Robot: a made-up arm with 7 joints.
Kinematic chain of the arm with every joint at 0, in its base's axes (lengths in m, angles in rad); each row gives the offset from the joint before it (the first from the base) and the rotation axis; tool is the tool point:
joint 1: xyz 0 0 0.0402 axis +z
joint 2: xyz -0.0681 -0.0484 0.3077 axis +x
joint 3: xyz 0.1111 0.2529 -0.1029 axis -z
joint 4: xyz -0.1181 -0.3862 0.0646 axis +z
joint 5: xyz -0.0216 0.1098 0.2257 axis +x
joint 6: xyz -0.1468 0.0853 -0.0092 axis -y
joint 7: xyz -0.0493 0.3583 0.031 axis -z
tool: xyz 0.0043 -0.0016 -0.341
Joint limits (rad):
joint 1: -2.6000..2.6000
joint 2: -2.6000..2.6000
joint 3: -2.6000..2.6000
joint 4: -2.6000..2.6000
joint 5: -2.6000..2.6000
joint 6: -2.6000..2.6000
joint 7: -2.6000..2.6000
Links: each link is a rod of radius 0.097 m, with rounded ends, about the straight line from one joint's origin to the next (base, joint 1, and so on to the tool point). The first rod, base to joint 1, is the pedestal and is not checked.
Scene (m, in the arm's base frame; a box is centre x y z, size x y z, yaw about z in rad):
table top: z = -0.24
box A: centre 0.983 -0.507 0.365 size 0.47 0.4 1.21 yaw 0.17
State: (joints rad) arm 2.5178 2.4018 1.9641 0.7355 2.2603 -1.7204 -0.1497
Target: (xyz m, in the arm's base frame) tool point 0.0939 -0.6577 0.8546
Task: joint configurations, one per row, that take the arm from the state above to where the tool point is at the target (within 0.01 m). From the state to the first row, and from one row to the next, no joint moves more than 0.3 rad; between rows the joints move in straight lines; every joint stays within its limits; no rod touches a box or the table.
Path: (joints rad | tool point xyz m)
1: 2.3848 2.1608 1.9869 0.6609 2.2649 -1.8758 -0.3044 | 1.0893 0.2290 0.8374
2: 2.2519 1.9198 2.0096 0.5863 2.2695 -2.0312 -0.4592 | 0.9736 -0.0099 1.0510
3: 2.1189 1.6788 2.0324 0.5117 2.2741 -2.1866 -0.6139 | 0.7737 -0.2364 1.2091
4: 1.9859 1.4377 2.0551 0.4371 2.2788 -2.3421 -0.7686 | 0.5063 -0.4195 1.3021
5: 1.8529 1.1967 2.0779 0.3625 2.2834 -2.4975 -0.9233 | 0.1984 -0.5365 1.3268
6: 1.7884 1.2296 2.1244 0.6080 2.3467 -2.5180 -0.7652 | 0.1990 -0.6052 1.2525
7: 1.7238 1.2626 2.1708 0.8535 2.4100 -2.5385 -0.6071 | 0.1875 -0.6549 1.1625
8: 1.6592 1.2955 2.2173 1.0991 2.4734 -2.5590 -0.4490 | 0.1644 -0.6817 1.0621
9: 1.5946 1.3284 2.2637 1.3446 2.5367 -2.5795 -0.2909 | 0.1321 -0.6830 0.9574
10: 1.5301 1.3613 2.3102 1.5902 2.6000 -2.6000 -0.1328 | 0.0939 -0.6577 0.8546

